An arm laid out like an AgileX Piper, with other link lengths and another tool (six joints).
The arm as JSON. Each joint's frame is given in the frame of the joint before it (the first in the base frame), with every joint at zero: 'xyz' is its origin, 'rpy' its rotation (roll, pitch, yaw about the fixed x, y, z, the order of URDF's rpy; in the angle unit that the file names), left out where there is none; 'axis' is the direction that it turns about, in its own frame. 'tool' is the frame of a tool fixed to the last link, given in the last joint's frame.
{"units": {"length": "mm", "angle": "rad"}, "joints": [
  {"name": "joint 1", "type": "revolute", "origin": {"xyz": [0.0, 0.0, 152.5]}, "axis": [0.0, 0.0, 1.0]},
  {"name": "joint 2", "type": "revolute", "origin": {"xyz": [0.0, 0.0, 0.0]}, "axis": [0.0, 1.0, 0.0]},
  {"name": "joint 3", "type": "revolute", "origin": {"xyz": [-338.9, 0.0, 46.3]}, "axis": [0.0, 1.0, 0.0]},
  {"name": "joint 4", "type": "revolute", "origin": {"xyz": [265.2, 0.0, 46.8]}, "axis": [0.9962, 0.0, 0.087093]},
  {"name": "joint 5", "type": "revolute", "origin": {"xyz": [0.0, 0.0, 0.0]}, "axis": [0.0, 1.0, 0.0]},
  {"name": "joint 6", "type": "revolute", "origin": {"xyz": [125.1, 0.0, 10.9]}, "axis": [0.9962, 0.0, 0.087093]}
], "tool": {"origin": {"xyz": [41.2, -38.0, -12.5], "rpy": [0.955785, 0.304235, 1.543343]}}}
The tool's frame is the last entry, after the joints.
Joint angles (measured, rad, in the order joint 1, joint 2, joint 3, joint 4, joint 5, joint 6), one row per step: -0.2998, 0.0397, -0.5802, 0.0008, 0.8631, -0.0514; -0.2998, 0.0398, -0.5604, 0.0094, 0.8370, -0.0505; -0.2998, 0.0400, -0.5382, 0.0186, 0.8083, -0.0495; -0.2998, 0.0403, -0.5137, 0.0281, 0.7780, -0.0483; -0.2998, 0.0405, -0.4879, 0.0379, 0.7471, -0.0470; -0.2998, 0.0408, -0.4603, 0.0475, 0.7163, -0.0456; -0.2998, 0.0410, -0.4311, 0.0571, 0.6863, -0.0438; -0.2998, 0.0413, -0.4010, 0.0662, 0.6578, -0.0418; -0.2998, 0.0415, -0.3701, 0.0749, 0.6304, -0.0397; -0.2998, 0.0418, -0.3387, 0.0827, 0.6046, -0.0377; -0.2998, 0.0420, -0.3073, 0.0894, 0.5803, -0.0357; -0.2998, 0.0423, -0.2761, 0.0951, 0.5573, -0.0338; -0.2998, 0.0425, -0.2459, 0.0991, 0.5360, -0.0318; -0.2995, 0.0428, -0.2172, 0.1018, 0.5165, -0.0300; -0.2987, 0.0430, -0.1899, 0.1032, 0.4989, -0.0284; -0.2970, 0.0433, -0.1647, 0.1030, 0.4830, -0.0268
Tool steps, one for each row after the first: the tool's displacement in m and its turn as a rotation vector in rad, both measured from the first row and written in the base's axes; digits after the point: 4 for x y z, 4 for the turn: 0.0041, -0.0001, -0.0034, 0.0058, -0.0083, 0.0047; 0.0086, -0.0002, -0.0073, 0.0123, -0.0169, 0.0093; 0.0133, -0.0004, -0.0120, 0.0198, -0.0249, 0.0136; 0.0180, -0.0007, -0.0171, 0.0281, -0.0326, 0.0175; 0.0227, -0.0010, -0.0231, 0.0372, -0.0384, 0.0208; 0.0272, -0.0014, -0.0299, 0.0475, -0.0422, 0.0234; 0.0315, -0.0018, -0.0374, 0.0585, -0.0435, 0.0253; 0.0356, -0.0023, -0.0456, 0.0700, -0.0431, 0.0265; 0.0393, -0.0028, -0.0543, 0.0813, -0.0404, 0.0269; 0.0427, -0.0033, -0.0633, 0.0921, -0.0360, 0.0265; 0.0457, -0.0038, -0.0726, 0.1023, -0.0302, 0.0255; 0.0482, -0.0044, -0.0817, 0.1112, -0.0234, 0.0237; 0.0503, -0.0050, -0.0906, 0.1188, -0.0157, 0.0219; 0.0520, -0.0056, -0.0992, 0.1251, -0.0072, 0.0204; 0.0534, -0.0061, -0.1072, 0.1297, 0.0015, 0.0194
